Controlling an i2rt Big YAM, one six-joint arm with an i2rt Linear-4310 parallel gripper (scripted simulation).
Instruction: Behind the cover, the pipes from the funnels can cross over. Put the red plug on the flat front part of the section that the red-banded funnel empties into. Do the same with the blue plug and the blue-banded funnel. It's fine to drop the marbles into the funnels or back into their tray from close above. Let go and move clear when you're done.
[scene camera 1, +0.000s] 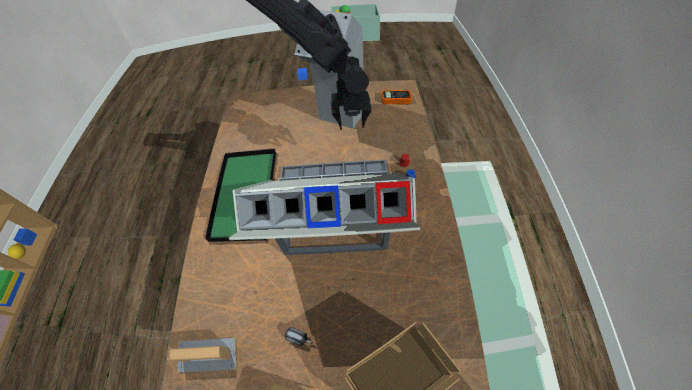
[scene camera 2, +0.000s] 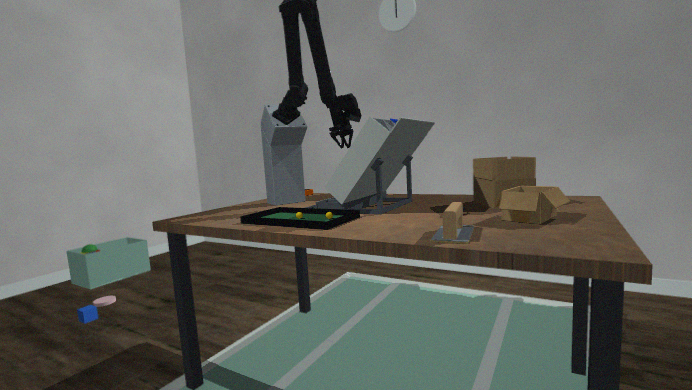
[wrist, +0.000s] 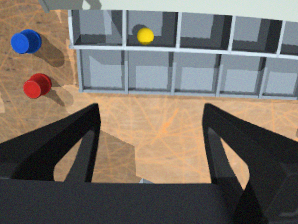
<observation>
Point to my gripper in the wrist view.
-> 151, 112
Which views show the green marble tray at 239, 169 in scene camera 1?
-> Scene camera 1 and scene camera 2 only.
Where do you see a green marble tray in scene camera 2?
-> At 313, 218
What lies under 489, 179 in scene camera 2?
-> A cardboard box.
</observation>
